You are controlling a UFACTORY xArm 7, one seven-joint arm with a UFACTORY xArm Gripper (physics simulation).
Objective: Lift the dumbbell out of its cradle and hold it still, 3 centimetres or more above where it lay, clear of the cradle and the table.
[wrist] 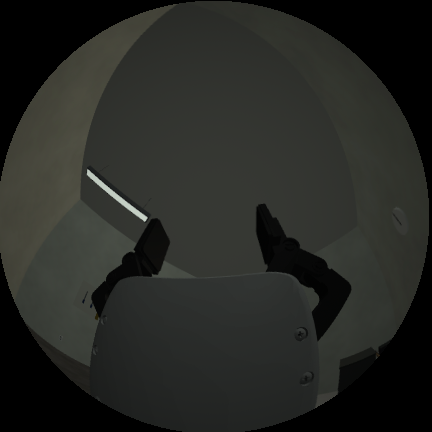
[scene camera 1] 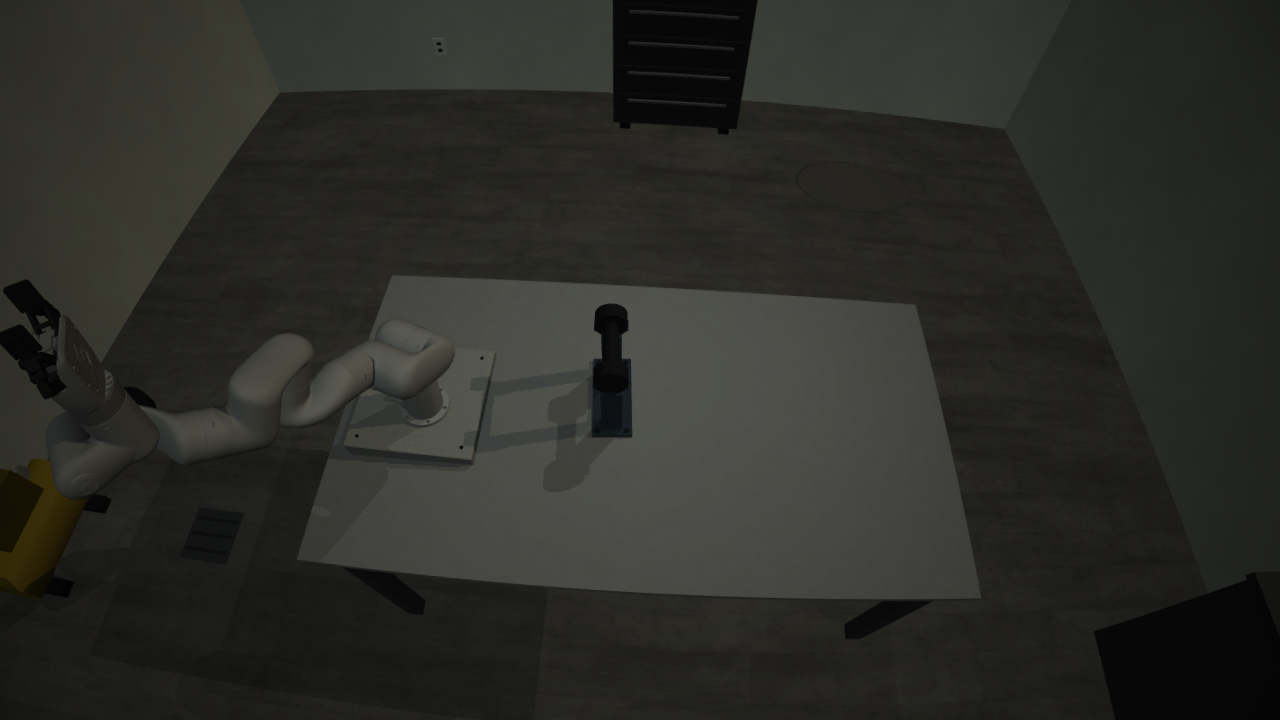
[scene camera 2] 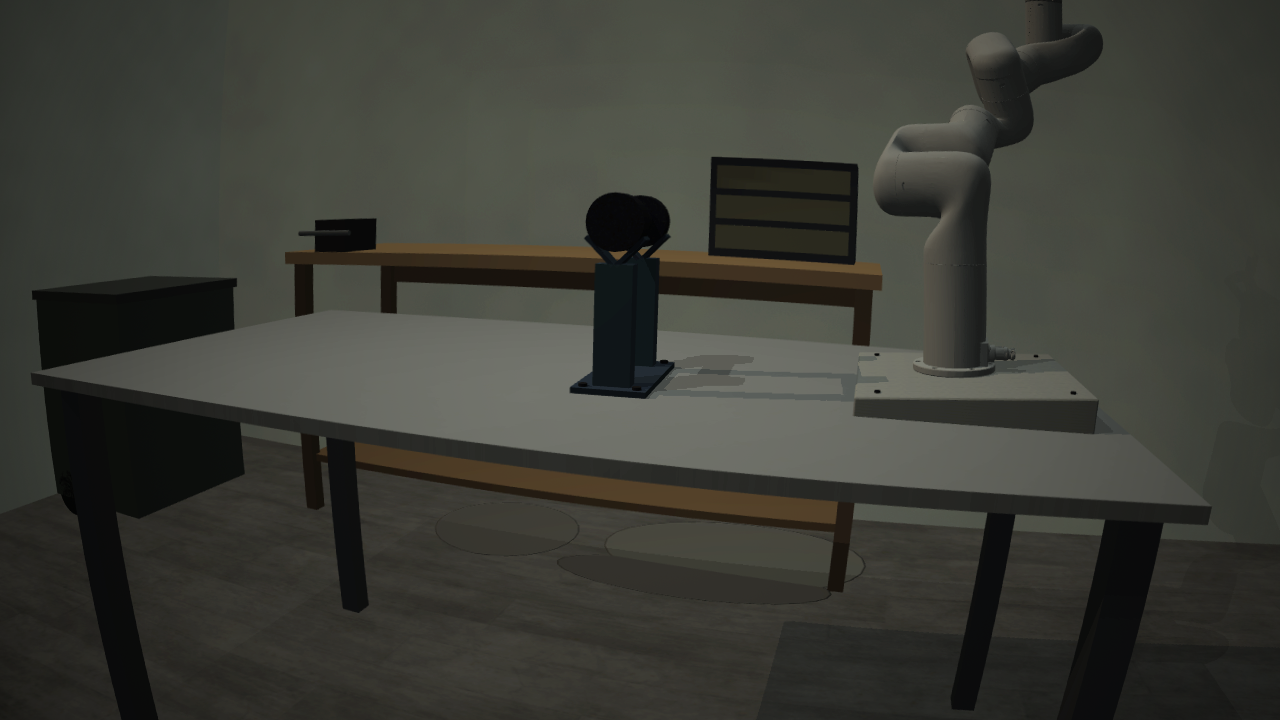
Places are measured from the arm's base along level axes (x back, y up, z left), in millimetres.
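Where they show: gripper, fingertip midpoint: (wrist: 207,224) (scene camera 1: 11,306); arm's base, origin of the base link: (scene camera 1: 425,405) (scene camera 2: 954,369).
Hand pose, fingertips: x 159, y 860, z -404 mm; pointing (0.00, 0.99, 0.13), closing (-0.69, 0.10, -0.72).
Each offset is from my fingertips to the top centre of the thing. Level surfaces: height alone.
A black dumbbell @(dy -635, dx -616, dz +539 mm) (scene camera 1: 611,344) (scene camera 2: 614,221) rests level in the V-shaped tops of a dark blue cradle @(dy -692, dx -616, dz +539 mm) (scene camera 1: 612,427) (scene camera 2: 614,322). The cradle has two upright posts on a flat base and stands near the middle of the grey table @(dy -897 mm) (scene camera 1: 760,447) (scene camera 2: 402,385). My gripper (scene camera 1: 19,315) (wrist: 207,224) is open and empty. In scene camera 1 it is at the far left, high up and well beyond the table's left edge, far from the dumbbell. In the wrist view its fingers point toward the ceiling; the dumbbell and cradle do not show there. The gripper is out of the frame in scene camera 2.
My arm stands on a pale base plate (scene camera 1: 375,438) (scene camera 2: 975,411) on the table, beside the cradle. A yellow object (scene camera 1: 53,528) stands on the floor at the left. A wooden workbench (scene camera 2: 501,256) with a drawer unit (scene camera 2: 783,210) stands behind the table. A lit lamp (wrist: 116,195) hangs overhead.
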